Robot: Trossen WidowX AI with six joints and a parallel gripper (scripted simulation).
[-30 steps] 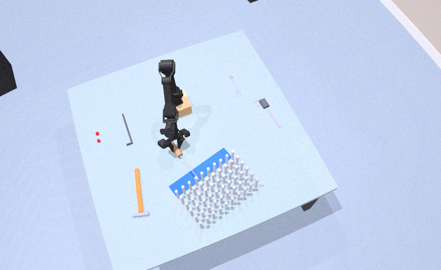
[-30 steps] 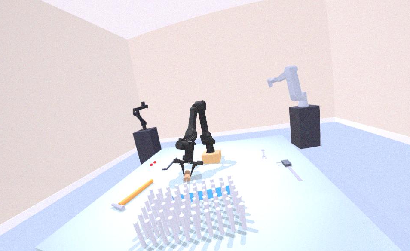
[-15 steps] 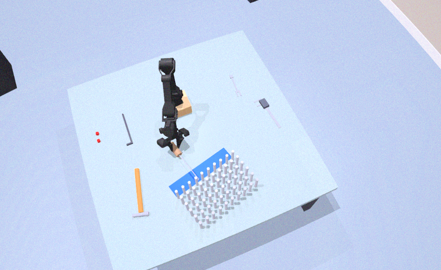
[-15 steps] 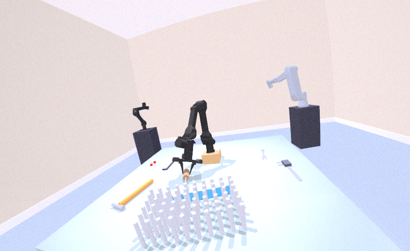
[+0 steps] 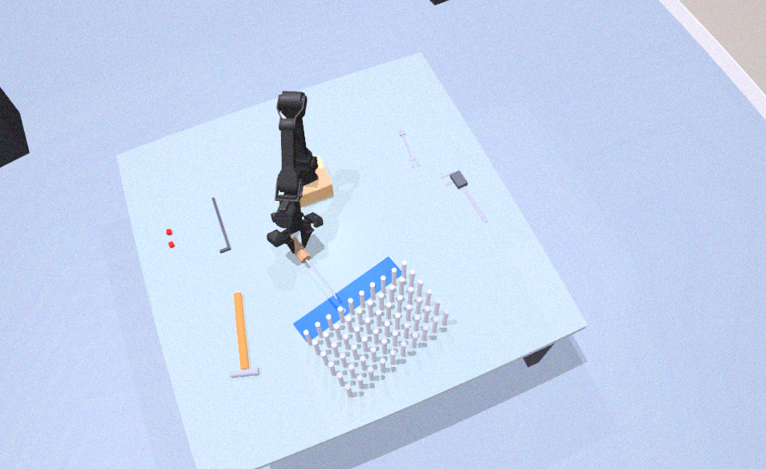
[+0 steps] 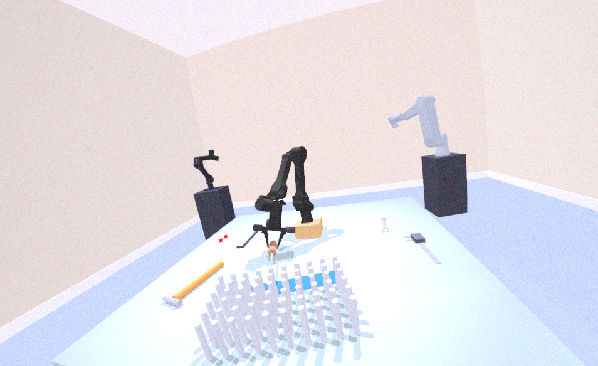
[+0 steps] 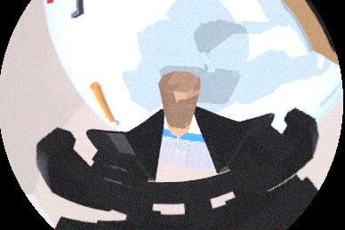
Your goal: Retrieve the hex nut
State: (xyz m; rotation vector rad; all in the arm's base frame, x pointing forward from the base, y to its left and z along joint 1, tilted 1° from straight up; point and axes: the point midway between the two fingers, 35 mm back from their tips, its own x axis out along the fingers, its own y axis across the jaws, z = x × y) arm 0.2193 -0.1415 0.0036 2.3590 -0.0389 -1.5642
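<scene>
My gripper tip is 10 cm short of the thin hook tool, 2 cm to the right of it and 1 cm above it. Also, from my gripper tip: small wrench (54 cm to the left, 20 cm behind, 4 cm below); blue taped strip (21 cm ahead, 7 cm to the left, 5 cm below).
</scene>
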